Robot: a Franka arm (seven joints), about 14 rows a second.
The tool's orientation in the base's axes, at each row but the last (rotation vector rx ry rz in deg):
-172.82 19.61 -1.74
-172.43 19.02 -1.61
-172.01 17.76 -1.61
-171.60 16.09 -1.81
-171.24 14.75 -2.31
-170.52 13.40 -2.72
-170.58 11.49 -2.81
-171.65 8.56 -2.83
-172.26 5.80 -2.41
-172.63 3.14 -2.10
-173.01 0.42 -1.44
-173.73 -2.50 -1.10
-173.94 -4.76 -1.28
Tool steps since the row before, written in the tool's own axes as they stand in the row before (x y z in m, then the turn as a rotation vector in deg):
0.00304 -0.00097 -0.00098 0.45 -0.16 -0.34
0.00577 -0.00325 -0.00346 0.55 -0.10 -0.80
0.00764 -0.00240 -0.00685 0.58 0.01 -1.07
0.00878 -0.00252 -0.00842 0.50 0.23 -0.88
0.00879 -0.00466 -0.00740 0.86 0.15 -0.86
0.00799 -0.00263 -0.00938 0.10 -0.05 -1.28
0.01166 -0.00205 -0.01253 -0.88 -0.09 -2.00
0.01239 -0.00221 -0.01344 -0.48 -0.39 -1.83
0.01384 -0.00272 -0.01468 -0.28 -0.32 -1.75
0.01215 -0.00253 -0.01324 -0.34 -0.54 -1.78
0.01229 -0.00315 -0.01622 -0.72 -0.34 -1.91
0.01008 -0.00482 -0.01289 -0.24 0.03 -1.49
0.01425 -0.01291 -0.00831 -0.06 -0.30 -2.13
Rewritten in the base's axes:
0.00315 0.00016 0.00110 0.46 0.02 0.36
0.00623 0.00151 0.00384 0.53 -0.11 0.81
0.00775 -0.00006 0.00714 0.53 -0.26 1.06
0.00881 -0.00028 0.00876 0.42 -0.43 0.85
0.00916 0.00201 0.00812 0.79 -0.41 0.84
0.00788 -0.00012 0.00983 0.05 -0.16 1.27
0.01128 -0.00151 0.01295 -0.95 -0.10 1.97
0.01200 -0.00095 0.01393 -0.51 0.18 1.85
0.01351 -0.00020 0.01523 -0.31 0.11 1.77
0.01187 0.00037 0.01372 -0.37 0.32 1.83
0.01203 0.00108 0.01668 -0.75 0.11 1.93
0.00979 0.00367 0.01348 -0.26 -0.20 1.47
0.01342 0.01272 0.00985 -0.10 0.07 2.15

